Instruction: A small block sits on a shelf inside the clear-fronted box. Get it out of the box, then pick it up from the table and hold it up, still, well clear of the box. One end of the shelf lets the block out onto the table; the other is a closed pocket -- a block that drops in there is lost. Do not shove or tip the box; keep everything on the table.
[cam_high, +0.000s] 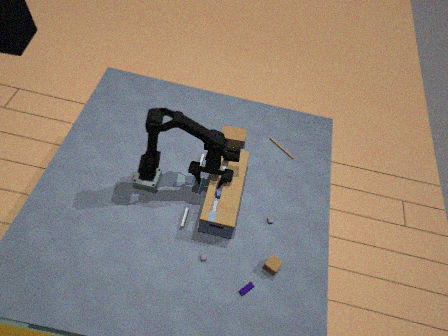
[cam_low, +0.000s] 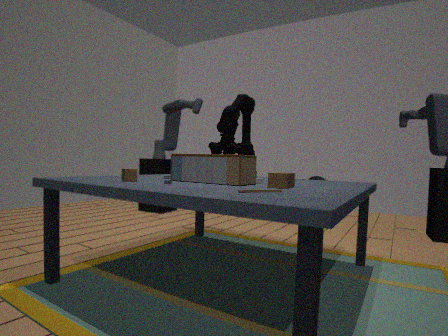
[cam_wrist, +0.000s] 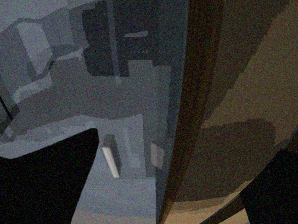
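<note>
My gripper tip is now 40 mm short of the long box and 20 mm above it. Also, from my gripper tip: blue block: 50 mm ahead, 30 mm to the right; then tan cube: 300 mm ahead, 290 mm to the right, 60 mm below; then purple piece: 210 mm ahead, 390 mm to the right, 80 mm below.
</note>
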